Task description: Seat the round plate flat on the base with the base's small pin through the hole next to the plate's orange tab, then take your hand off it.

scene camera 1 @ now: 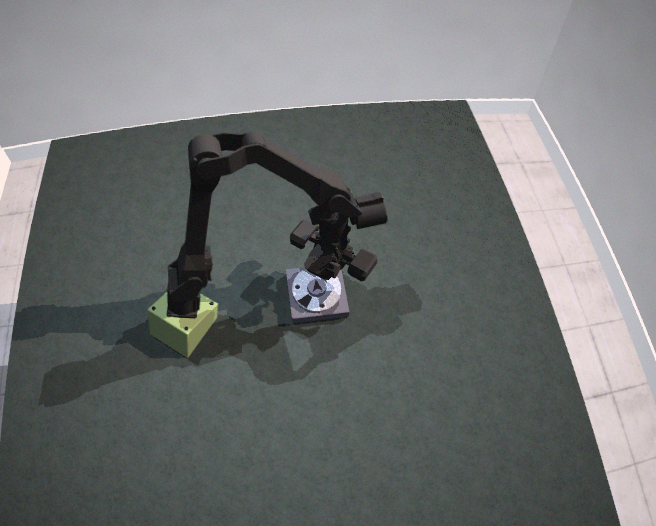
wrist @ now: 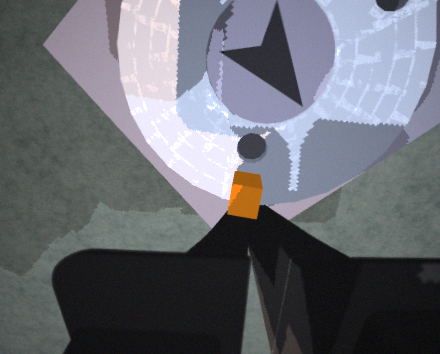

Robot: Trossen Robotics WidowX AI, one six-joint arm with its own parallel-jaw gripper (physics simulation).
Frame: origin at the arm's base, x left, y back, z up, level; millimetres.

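Seen in the pictures: gripper, fingertip midpoint: (wrist: 245,208); arm's base at its link origin: (scene camera 1: 182,306).
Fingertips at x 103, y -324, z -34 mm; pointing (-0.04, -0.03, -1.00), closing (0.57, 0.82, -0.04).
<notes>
Pixels of each thing's top centre, then the offset from my fingertips to it. "spot": a spot on its surface instead. Level surfaces: height alone.
- round pale plate at its top centre: (wrist: 276,48) (scene camera 1: 316,284) dx -49, dy +37, dz +27 mm
- square lilac-grey base at its top centre: (wrist: 270,59) (scene camera 1: 317,286) dx -48, dy +36, dz +15 mm
- raised centre disc at a spot on its surface: (wrist: 250,75) (scene camera 1: 320,286) spot: dx -47, dy +29, dz +14 mm
- orange tab at its top centre: (wrist: 246,203) dx -14, dy +7, dz +27 mm
- dark round spot at a spot on its surface: (wrist: 251,146) spot: dx -23, dy +16, dz -2 mm
- dark hole at a spot on its surface: (wrist: 390,4) spot: dx -41, dy +84, dz -3 mm
- dark green mat at its surface level: dz -27 mm
The round pale plate (scene camera 1: 331,298) (wrist: 150,65) lies on the square lilac-grey base (scene camera 1: 323,317) (wrist: 75,50), around a raised centre disc (scene camera 1: 316,287) (wrist: 250,75) with a black arrow. It looks flat. The orange tab (wrist: 245,196) is at the plate's edge in the wrist view; in the scene view the gripper hides it. Next to the tab is a dark round spot (wrist: 251,146); whether the pin fills that hole I cannot tell. My gripper (scene camera 1: 327,273) (wrist: 245,208) is shut and empty, its tips close together at the tab's outer end. Contact with the tab is unclear.
The arm stands on a yellow-green block (scene camera 1: 170,328) left of the base. Another dark hole (wrist: 390,4) shows in the plate at the wrist view's top. A dark green mat (scene camera 1: 328,438) lies under everything, with pale floor tiles (scene camera 1: 607,350) along the right.
</notes>
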